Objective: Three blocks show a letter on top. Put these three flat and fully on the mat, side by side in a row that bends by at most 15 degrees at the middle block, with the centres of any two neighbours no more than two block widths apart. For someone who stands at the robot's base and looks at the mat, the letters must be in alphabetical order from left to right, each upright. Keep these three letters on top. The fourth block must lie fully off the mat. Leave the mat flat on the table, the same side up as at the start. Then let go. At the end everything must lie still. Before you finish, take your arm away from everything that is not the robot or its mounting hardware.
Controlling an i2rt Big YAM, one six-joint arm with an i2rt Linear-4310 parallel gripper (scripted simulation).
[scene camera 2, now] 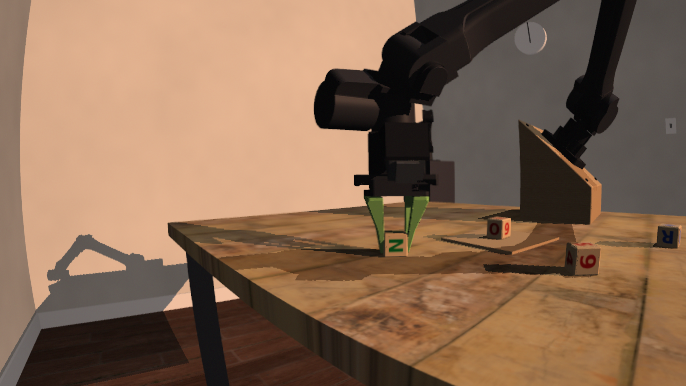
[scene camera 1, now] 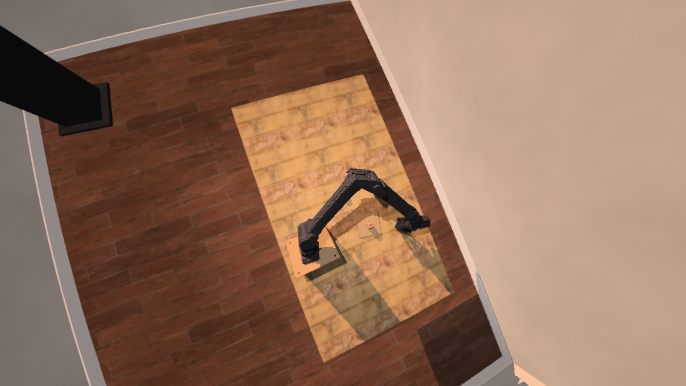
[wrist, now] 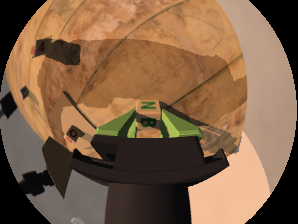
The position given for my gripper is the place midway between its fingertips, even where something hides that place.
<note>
In view: my gripper (scene camera 2: 394, 252), a mat (wrist: 65, 113) and a block (wrist: 148, 113).
My gripper is seen too in the wrist view (wrist: 148, 110).
</note>
